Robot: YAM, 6 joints.
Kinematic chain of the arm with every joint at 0, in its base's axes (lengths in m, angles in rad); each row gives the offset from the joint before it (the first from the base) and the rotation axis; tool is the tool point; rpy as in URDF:
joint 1: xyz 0 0 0.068 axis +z
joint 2: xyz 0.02 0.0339 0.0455 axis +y
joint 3: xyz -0.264 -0.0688 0 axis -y
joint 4: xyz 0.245 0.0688 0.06 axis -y
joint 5: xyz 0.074 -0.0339 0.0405 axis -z
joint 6: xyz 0.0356 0 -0.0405 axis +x
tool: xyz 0 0 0 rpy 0 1.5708 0
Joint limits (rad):
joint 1: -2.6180..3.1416
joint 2: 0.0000..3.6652
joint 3: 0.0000..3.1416
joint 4: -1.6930..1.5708
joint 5: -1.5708..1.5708
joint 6: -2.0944..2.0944
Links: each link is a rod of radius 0.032 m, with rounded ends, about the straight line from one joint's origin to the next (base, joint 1, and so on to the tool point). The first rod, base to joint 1, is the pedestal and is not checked.
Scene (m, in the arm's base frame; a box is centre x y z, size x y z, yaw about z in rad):
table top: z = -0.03
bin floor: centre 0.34 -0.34 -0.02 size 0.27 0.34 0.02 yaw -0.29
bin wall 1: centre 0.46 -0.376 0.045 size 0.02 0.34 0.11 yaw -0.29
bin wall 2: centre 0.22 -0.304 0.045 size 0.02 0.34 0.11 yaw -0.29
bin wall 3: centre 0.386 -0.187 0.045 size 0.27 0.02 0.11 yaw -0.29
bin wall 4: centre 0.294 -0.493 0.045 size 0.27 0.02 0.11 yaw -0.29
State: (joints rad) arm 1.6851 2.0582 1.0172 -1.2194 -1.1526 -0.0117
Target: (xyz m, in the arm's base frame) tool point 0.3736 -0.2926 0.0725
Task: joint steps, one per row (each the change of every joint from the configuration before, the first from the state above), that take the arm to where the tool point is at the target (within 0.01 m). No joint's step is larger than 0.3 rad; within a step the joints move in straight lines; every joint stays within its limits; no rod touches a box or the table.
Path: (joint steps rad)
1: -0.2681 0.0216 0.0930 0.0522 0.0163 0.0000
2: -0.2681 0.0215 0.0930 0.0522 0.0162 0.0000
3: -0.2681 0.0216 0.0930 0.0522 0.0163 0.0000
4: -0.2681 0.0215 0.0930 0.0522 0.0163 0.0000
5: -0.2681 0.0216 0.0930 0.0522 0.0162 0.0000
6: -0.2681 0.0215 0.0929 0.0522 0.0163 0.0000
7: -0.2681 0.0216 0.0930 0.0522 0.0163 0.0000
8: -0.2681 0.0215 0.0930 0.0522 0.0163 0.0000
9: -0.2681 0.0216 0.0930 0.0521 0.0162 0.0000
10: 0.0007 0.2391 -0.0480 0.0339 0.0182 0.0000

